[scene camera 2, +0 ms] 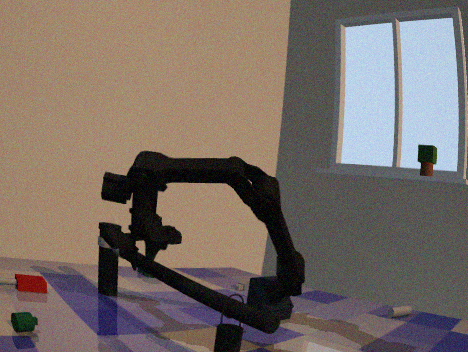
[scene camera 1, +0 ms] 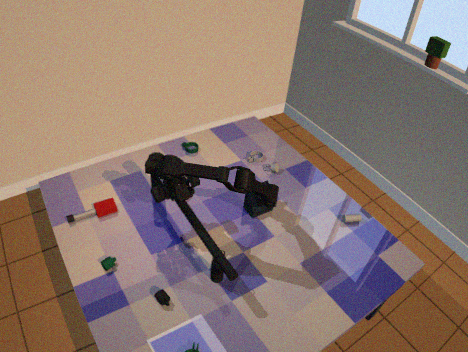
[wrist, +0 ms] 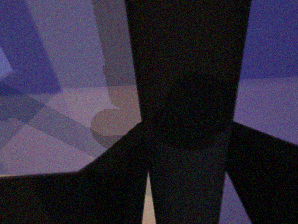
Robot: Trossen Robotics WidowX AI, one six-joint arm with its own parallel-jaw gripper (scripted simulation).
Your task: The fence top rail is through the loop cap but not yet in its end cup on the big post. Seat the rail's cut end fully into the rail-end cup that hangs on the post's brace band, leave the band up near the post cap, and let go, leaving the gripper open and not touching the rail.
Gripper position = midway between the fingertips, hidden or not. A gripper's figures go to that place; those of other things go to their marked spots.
My gripper (scene camera 2: pixel 141 269) is 100 cm from the lens. A dark top rail (scene camera 2: pixel 209 297): 76 cm from the lens.
